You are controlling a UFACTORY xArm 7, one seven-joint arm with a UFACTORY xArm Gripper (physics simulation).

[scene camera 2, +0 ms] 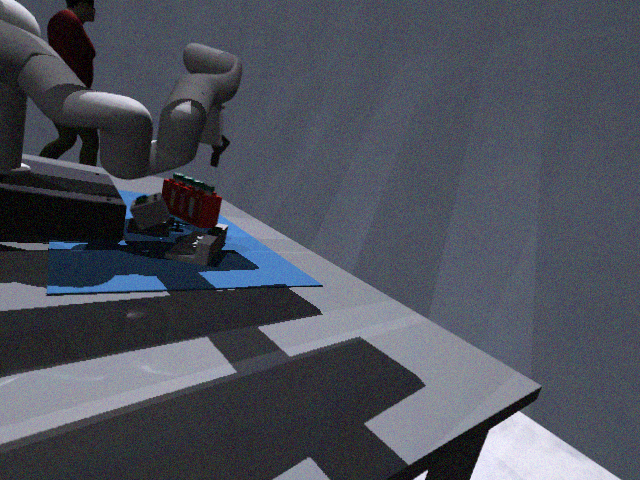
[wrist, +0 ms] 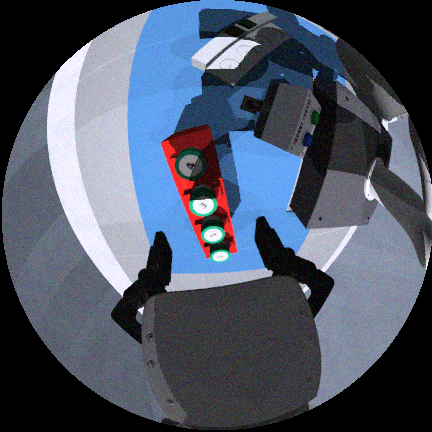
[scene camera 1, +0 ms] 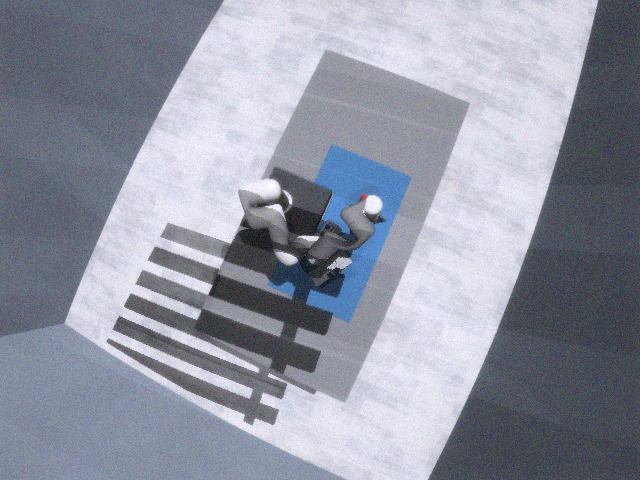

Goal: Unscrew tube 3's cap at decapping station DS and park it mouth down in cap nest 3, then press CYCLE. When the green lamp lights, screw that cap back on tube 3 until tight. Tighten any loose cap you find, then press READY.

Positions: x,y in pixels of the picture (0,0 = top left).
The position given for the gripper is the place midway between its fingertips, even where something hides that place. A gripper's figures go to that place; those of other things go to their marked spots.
Labels:
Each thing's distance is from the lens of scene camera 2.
gripper (scene camera 2: 199,163): 108 cm
grey box with coloured buttons (scene camera 2: 152,216): 89 cm
blue mat (scene camera 2: 75,265): 67 cm
The marked spots on the grey box with coloured buttons and the blue mat are 27 cm apart.

